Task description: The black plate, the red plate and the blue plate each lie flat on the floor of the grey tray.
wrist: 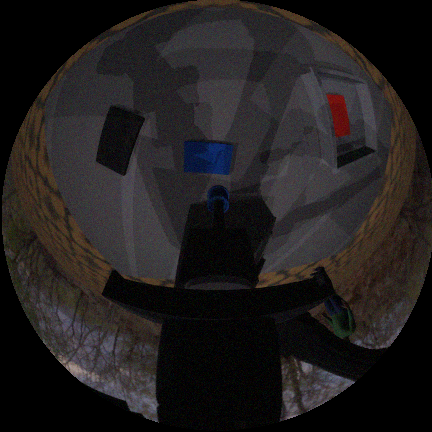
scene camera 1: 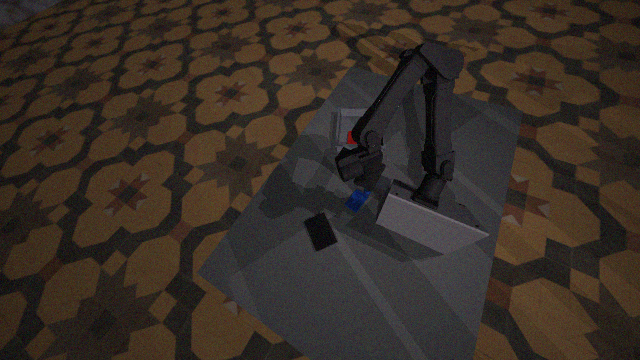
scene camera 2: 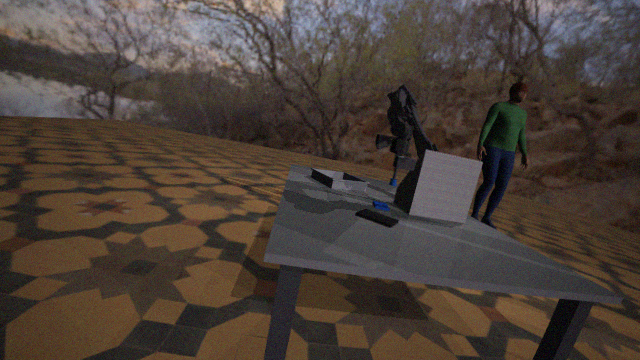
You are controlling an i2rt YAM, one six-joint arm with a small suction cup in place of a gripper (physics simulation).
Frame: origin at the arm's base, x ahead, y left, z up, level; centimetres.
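Seen in the pictures: hand, its tool point: (wrist: 217,194) (scene camera 1: 367,191) (scene camera 2: 392,185); arm's base, origin of its link: (scene camera 1: 425,198) (scene camera 2: 434,173).
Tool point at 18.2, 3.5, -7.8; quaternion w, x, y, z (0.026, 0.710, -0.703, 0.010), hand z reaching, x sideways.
Offsets run from my tool point to a thing's top centre, as dx, dy, dz. Level surfaces: height alone.
The black plate @[+9.1, +20.2, -8.8] (scene camera 1: 321,231) (scene camera 2: 377,218) (wrist: 120,140) lies flat on the table. The blue plate @[+3.2, +1.5, -8.8] (scene camera 1: 356,201) (scene camera 2: 381,205) (wrist: 208,158) lies flat on the table between the black plate and the tray. The red plate @[+17.8, -28.1, -8.4] (scene camera 1: 352,137) (wrist: 339,115) lies inside the grey tray @[+19.0, -31.5, -4.8] (scene camera 2: 350,186) (wrist: 369,117) and looks flat on its floor; the tray's wall hides it in scene camera 2, and the arm partly covers tray and plate in scene camera 1. My suction cup (scene camera 2: 393,182) (wrist: 218,199) is open, with nothing on it, and hangs above the table near the blue plate.
A large pale box-like block (scene camera 1: 430,225) (scene camera 2: 445,187) stands on the table @[dz -9.7] (scene camera 1: 280,300) (scene camera 2: 325,250) beside the arm's base, close to the blue plate. A person in a green top (scene camera 2: 505,127) (wrist: 341,320) stands behind the table.
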